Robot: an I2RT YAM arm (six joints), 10 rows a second.
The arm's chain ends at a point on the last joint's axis. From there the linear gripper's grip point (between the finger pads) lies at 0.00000 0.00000 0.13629 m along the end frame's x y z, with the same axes.
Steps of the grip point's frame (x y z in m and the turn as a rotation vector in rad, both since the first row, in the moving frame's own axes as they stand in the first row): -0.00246 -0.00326 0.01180 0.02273 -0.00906 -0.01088; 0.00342 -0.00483 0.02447 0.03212 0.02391 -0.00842; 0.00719 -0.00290 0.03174 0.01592 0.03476 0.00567; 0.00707 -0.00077 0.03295 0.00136 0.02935 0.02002; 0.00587 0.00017 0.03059 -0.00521 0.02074 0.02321
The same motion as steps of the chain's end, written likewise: -0.00121 -0.00017 0.01184 0.02273 -0.00906 -0.01088; 0.00018 -0.00044 0.02458 0.03212 0.02391 -0.00842; 0.00245 -0.00074 0.03184 0.01592 0.03476 0.00567; 0.00307 -0.00062 0.03301 0.00136 0.02935 0.02002; 0.00305 -0.00057 0.03062 -0.00521 0.02074 0.02321
